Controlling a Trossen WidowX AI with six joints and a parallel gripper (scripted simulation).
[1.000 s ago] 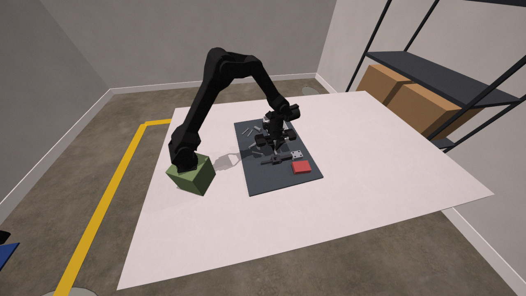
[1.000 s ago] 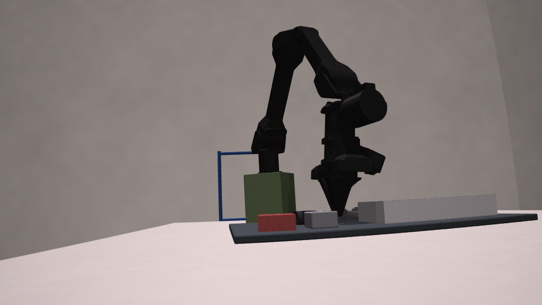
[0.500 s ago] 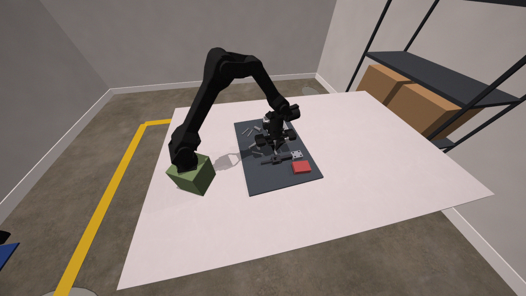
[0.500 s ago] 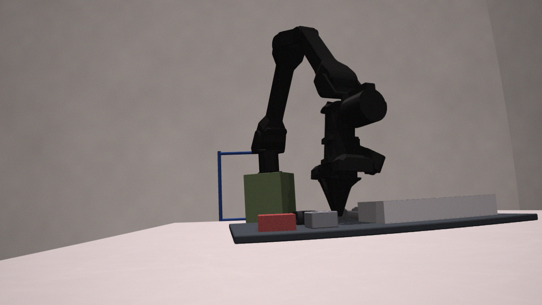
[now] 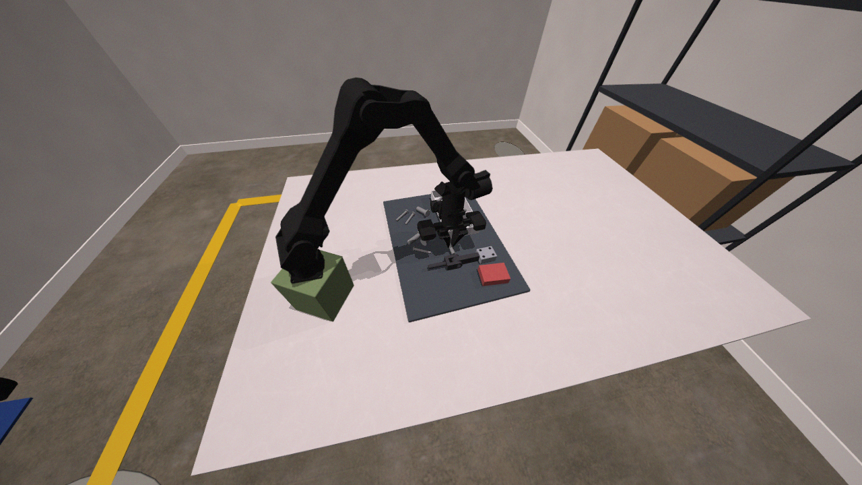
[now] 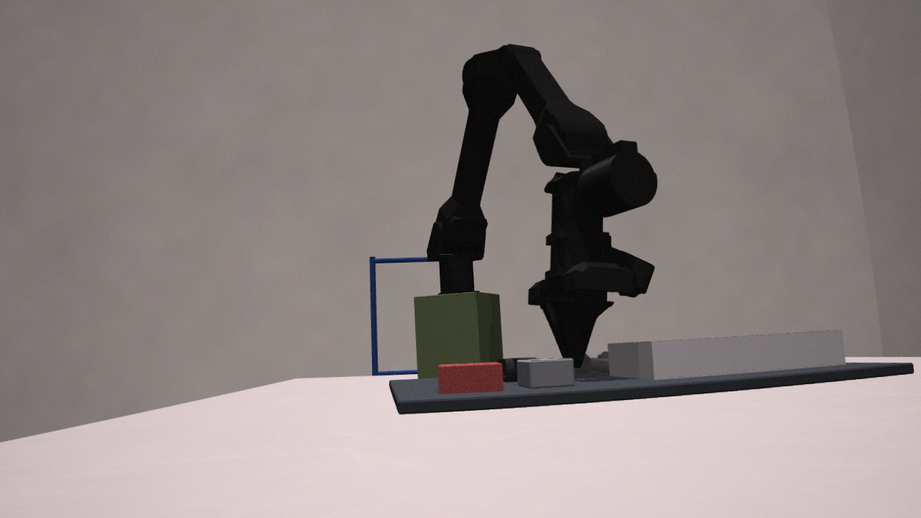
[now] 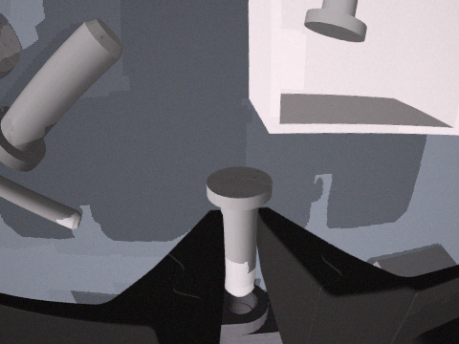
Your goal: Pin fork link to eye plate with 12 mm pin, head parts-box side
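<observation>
Right now the eye plate is 60 mm to the right of my hand, 30 mm below it and 10 mm ahead of it. From my hand the other things lie so: grey mount 90 mm ahead, 60 mm to the right, 30 mm below; then dark mat 50 mm below, 40 mm to the left; then fork link 60 mm to the right, 30 mm below, 20 mm behind.
</observation>
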